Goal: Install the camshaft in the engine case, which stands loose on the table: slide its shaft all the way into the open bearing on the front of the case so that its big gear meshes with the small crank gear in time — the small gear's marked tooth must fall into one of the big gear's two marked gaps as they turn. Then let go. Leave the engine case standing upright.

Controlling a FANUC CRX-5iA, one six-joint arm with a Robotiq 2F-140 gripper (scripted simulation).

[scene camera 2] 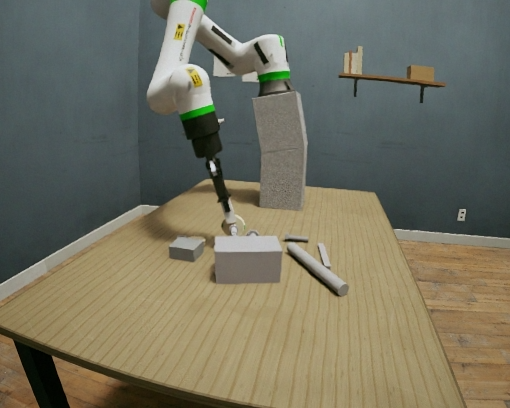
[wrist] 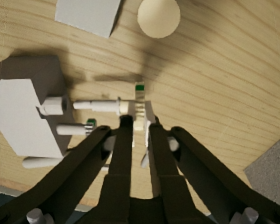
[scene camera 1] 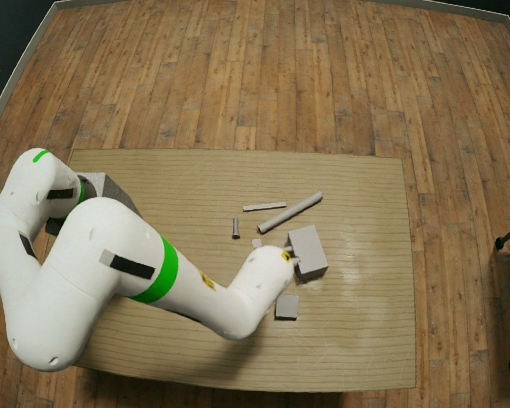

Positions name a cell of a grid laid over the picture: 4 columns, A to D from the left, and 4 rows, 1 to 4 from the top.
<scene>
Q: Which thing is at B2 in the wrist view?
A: A camshaft.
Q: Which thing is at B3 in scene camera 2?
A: An engine case.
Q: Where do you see an engine case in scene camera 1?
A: C3
</scene>
